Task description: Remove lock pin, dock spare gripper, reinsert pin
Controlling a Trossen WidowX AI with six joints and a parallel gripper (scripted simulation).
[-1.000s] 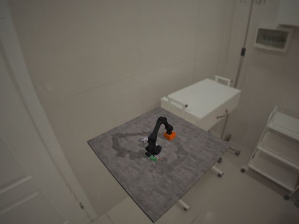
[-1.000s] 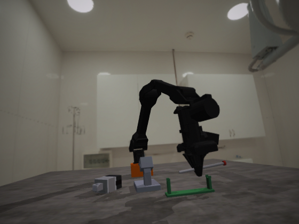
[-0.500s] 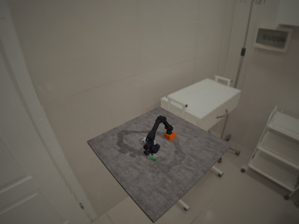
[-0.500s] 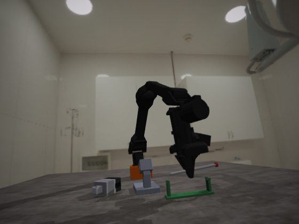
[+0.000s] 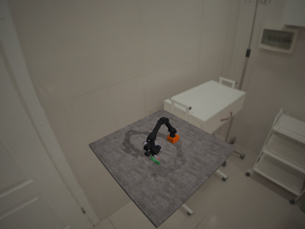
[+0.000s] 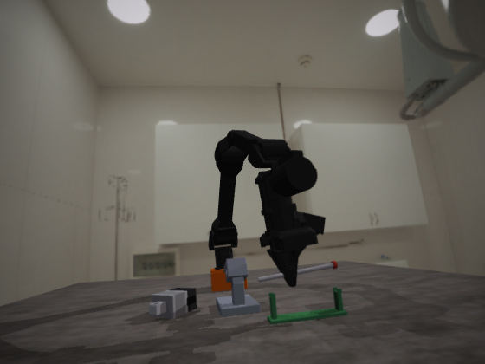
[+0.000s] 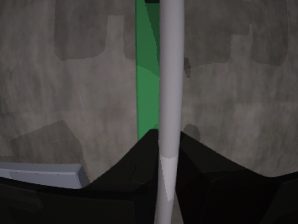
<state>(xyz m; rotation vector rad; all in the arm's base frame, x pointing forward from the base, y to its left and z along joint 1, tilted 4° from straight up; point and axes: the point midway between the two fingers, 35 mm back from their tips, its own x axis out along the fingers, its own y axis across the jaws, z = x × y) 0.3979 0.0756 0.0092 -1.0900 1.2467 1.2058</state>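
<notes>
Now: the green rack 2 cm to the left of my gripper tip and 3 cm below it. From my gripper tip the other things lie so: spare gripper: 13 cm behind, 23 cm to the right, 3 cm below; then grey mount: 12 cm behind, 8 cm to the right.
</notes>
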